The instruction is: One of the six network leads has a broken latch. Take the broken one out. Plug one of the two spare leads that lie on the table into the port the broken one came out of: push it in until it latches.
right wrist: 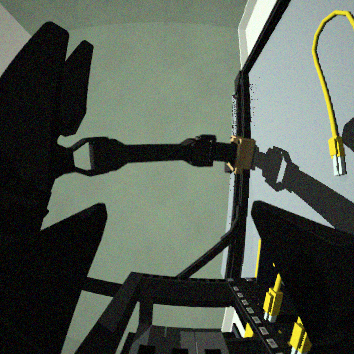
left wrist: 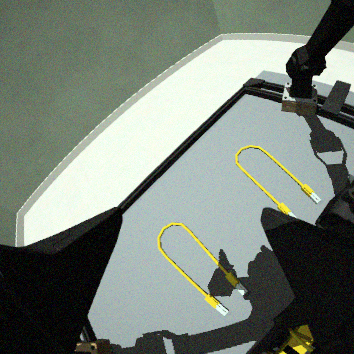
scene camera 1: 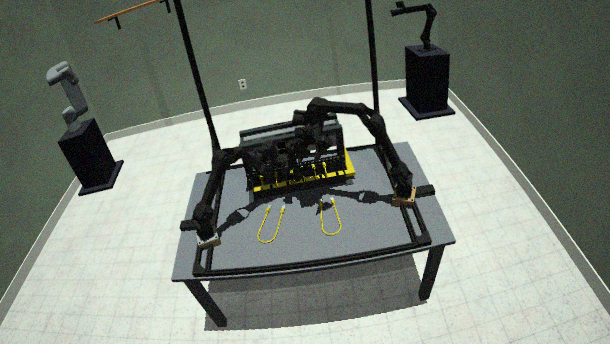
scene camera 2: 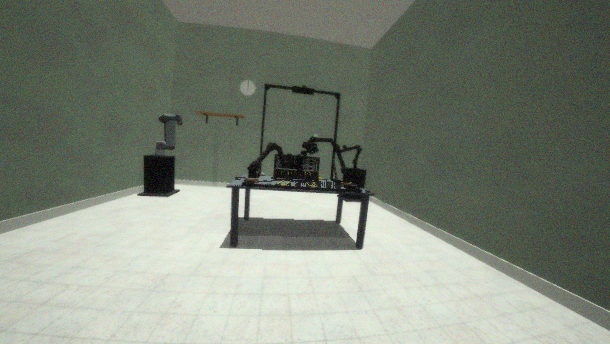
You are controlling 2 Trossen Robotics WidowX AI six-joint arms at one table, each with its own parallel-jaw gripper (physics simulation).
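Seen in the pictures: left gripper, fingertip midpoint: point(right wrist: 78, 36) point(left wrist: 192, 214) point(scene camera 1: 306, 162) point(scene camera 2: 306, 156); right gripper, fingertip midpoint: point(right wrist: 180, 209) point(left wrist: 288, 338) point(scene camera 1: 312, 161) point(scene camera 2: 306, 163); left arm's base, origin of the base link: point(right wrist: 232, 152) point(scene camera 1: 404, 192) point(scene camera 2: 346, 182); right arm's base, origin of the base link: point(left wrist: 300, 91) point(scene camera 1: 206, 234) point(scene camera 2: 252, 177).
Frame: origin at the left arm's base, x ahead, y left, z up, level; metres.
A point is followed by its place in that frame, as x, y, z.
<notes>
A black rack point(scene camera 1: 293, 136) @(0.518, -0.036, 0.218) point(scene camera 2: 297, 167) @(0.555, -0.107, 0.089) on a yellow base point(scene camera 1: 349, 167) @(0.297, -0.131, -0.001) stands at the back of the table, with several yellow leads point(scene camera 1: 291, 172) @(0.535, 0.016, 0.048) point(right wrist: 273, 301) @(0.405, -0.063, 0.049) plugged into its front panel point(right wrist: 253, 310) @(0.397, -0.097, 0.056). I cannot tell which latch is broken. Two spare yellow leads lie in loops in front of it, one on the left point(scene camera 1: 282, 211) @(0.520, 0.195, -0.032) point(left wrist: 307, 189) @(0.590, 0.197, -0.030) and one on the right point(scene camera 1: 331, 234) @(0.266, 0.271, -0.037) point(left wrist: 232, 279) @(0.369, 0.107, -0.029). One spare also shows in the right wrist view point(right wrist: 335, 145) @(0.322, 0.086, -0.031). My left gripper point(scene camera 1: 318, 138) point(left wrist: 192, 214) @(0.383, 0.147, 0.226) is open and empty above the rack's right part. My right gripper point(scene camera 1: 264, 160) point(right wrist: 180, 209) @(0.407, 0.043, 0.151) is open and empty at the rack's left front.
The grey table point(scene camera 1: 372, 232) @(0.101, 0.221, -0.042) carries a black frame point(scene camera 1: 310, 264) @(0.292, 0.449, -0.024) around its edge, with the arm bases point(scene camera 1: 404, 199) @(-0.006, 0.041, -0.001) point(scene camera 1: 209, 241) @(0.747, 0.478, -0.002) on it. Two gantry posts point(scene camera 1: 198, 85) @(0.979, -0.030, 0.489) point(scene camera 1: 372, 58) @(0.207, -0.386, 0.480) rise behind the rack. Another robot on a black pedestal point(scene camera 1: 426, 75) stands off the table.
</notes>
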